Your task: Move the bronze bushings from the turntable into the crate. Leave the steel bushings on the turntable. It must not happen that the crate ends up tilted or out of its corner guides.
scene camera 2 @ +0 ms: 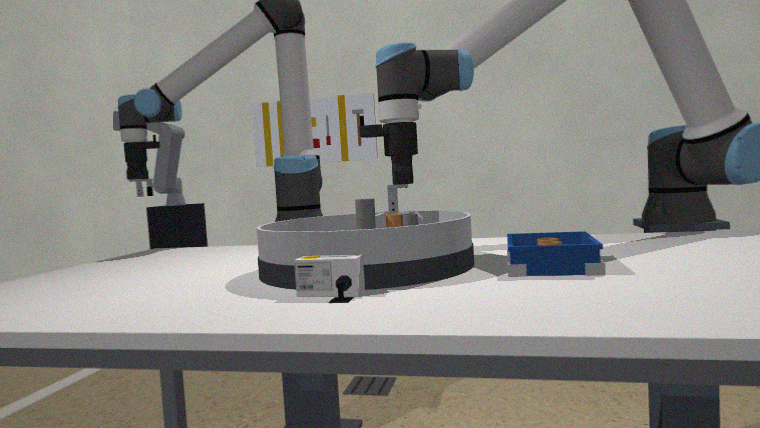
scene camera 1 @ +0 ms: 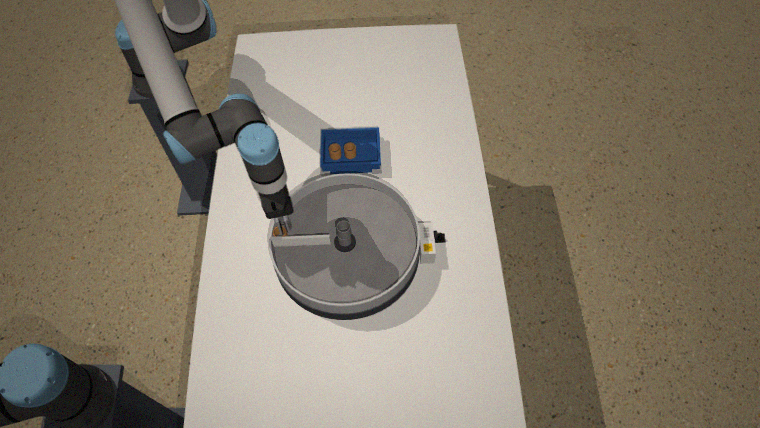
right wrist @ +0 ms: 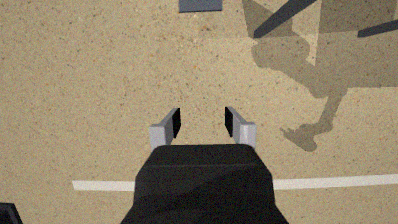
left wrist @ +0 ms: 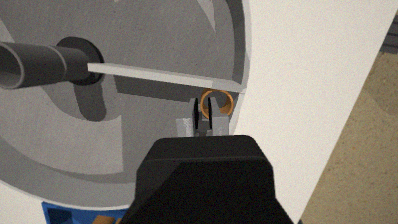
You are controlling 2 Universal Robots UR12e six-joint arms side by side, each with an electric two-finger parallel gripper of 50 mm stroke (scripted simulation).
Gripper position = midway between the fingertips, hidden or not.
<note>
In view: my left gripper (scene camera 2: 393,213), my right gripper (scene camera 2: 145,196) and a blue crate (scene camera 2: 541,260).
The blue crate also shows in scene camera 1 (scene camera 1: 367,140). My left gripper shows as well in the left wrist view (left wrist: 203,107). My right gripper also shows in the right wrist view (right wrist: 202,116). The right wrist view misses the blue crate: it is out of frame.
</note>
